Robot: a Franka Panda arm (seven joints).
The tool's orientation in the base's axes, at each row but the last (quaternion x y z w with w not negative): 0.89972, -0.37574, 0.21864, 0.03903; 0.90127, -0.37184, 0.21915, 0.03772; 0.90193, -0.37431, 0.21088, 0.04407; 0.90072, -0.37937, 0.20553, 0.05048; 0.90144, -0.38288, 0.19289, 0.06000
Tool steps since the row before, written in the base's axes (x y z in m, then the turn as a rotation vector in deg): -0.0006, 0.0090, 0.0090, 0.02, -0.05, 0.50; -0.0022, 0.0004, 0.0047, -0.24, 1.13, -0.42; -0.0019, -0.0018, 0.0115, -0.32, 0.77, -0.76; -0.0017, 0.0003, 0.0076, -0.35, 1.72, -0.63; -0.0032, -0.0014, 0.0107, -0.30, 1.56, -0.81
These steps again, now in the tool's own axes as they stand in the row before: -0.0025, -0.0069, -0.0104, 0.26, -0.03, -0.43; 0.0003, 0.0008, -0.0051, -1.07, -0.61, 0.03; 0.0047, 0.0017, -0.0107, -1.02, -0.27, 0.40; 0.0018, 0.0005, -0.0076, -1.62, -0.93, 0.03; 0.0031, 0.0028, -0.0104, -1.55, -0.85, 0.25
